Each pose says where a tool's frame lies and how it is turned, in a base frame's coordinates. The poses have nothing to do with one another.
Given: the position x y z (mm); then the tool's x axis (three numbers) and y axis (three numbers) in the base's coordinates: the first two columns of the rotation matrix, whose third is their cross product.
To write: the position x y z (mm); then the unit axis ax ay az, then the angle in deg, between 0 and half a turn. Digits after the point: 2 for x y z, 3 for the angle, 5 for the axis.
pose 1, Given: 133.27, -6.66, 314.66, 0.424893, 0.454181, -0.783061, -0.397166, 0.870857, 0.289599
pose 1, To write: 133.27, -6.66, 314.66, 0.05609, 0.88099, 0.46979, 64.971
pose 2, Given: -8.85, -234.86, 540.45, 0.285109, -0.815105, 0.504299, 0.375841, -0.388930, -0.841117
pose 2, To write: -8.85, -234.86, 540.45, -0.71301, 0.21183, -0.66839, 117.012
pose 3, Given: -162.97, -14.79, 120.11, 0.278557, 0.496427, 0.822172, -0.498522, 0.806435, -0.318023
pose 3, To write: -162.97, -14.79, 120.11, 0.00170, -0.85539, 0.51798, 73.826
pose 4, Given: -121.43, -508.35, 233.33, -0.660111, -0.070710, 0.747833, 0.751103, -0.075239, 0.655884
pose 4, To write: -121.43, -508.35, 233.33, -0.29323, -0.63875, -0.71135, 144.715
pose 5, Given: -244.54, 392.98, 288.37, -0.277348, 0.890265, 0.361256, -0.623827, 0.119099, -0.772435
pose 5, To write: -244.54, 392.98, 288.37, -0.17553, -0.57586, 0.79848, 108.539
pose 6, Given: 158.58, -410.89, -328.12, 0.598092, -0.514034, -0.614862, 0.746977, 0.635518, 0.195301
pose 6, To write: 158.58, -410.89, -328.12, 0.44502, 0.52223, -0.72748, 60.077
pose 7, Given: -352.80, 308.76, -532.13, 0.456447, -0.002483, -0.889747, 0.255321, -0.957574, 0.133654
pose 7, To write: -352.80, 308.76, -532.13, 0.85083, 0.07547, -0.51999, 165.647
